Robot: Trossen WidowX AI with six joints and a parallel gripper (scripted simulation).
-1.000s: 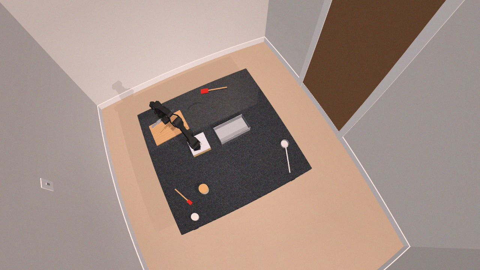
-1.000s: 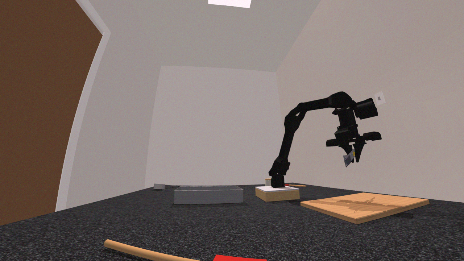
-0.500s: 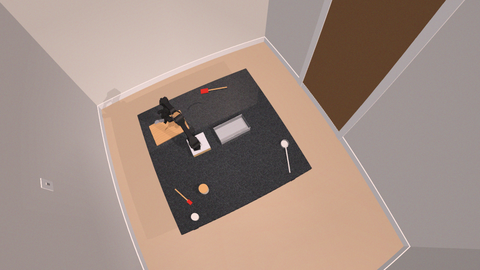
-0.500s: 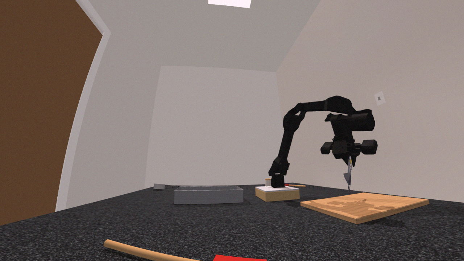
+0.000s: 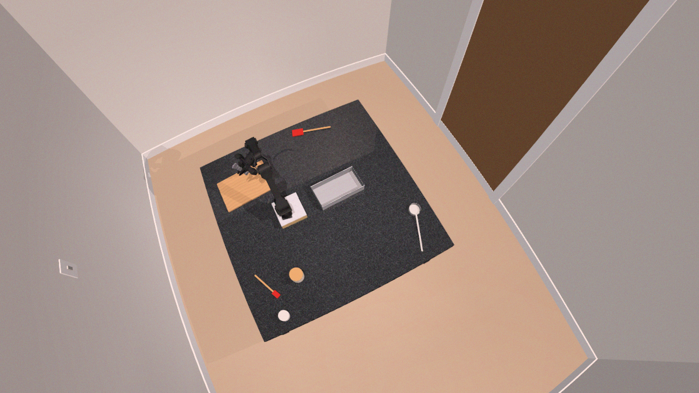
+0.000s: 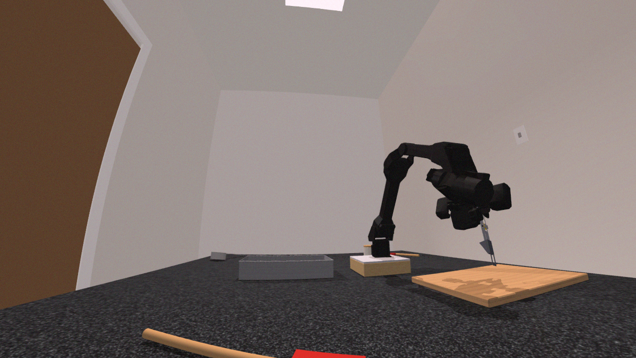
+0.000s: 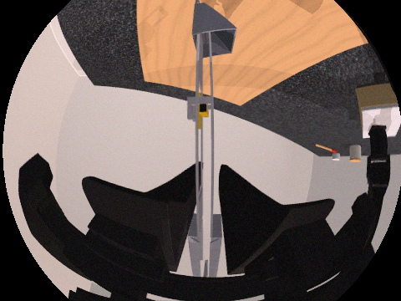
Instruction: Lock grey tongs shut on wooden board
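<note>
The wooden board lies 160 mm below my gripper tip. From my gripper tip the other things lie so: white disc (80 mm ahead, 890 mm to the right, 150 mm below); grey roasting tin (590 mm ahead, 200 mm to the right, 140 mm below); red spatula (500 mm ahead, 320 mm to the left, 160 mm below).
</note>
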